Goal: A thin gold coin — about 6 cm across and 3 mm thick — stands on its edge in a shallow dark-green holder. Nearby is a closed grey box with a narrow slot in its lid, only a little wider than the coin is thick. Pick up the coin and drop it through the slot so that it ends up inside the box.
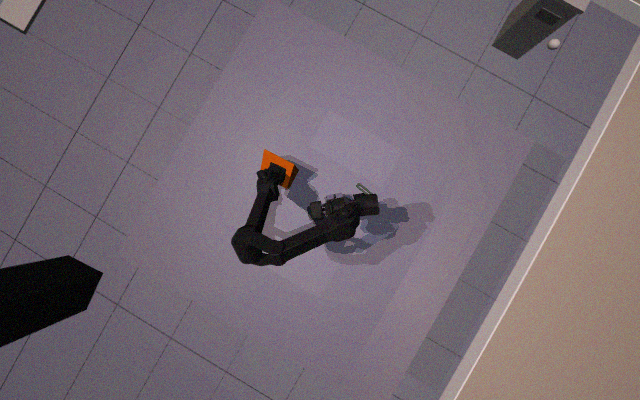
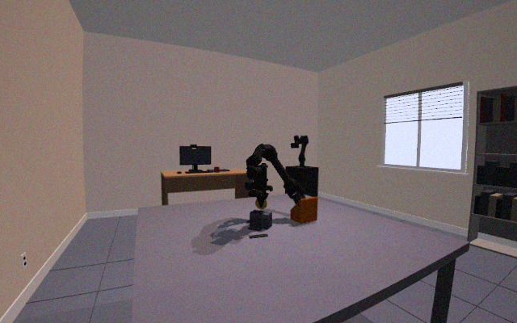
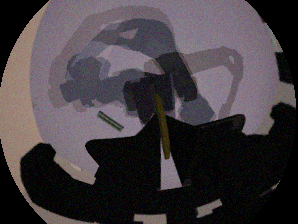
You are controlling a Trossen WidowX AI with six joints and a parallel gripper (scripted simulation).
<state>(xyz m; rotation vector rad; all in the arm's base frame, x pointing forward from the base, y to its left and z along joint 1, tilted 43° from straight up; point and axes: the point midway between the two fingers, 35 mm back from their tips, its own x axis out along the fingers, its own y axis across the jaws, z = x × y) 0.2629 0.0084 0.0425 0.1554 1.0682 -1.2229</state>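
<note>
Now: the gold coin 2 cm above my gripper tip.
</note>
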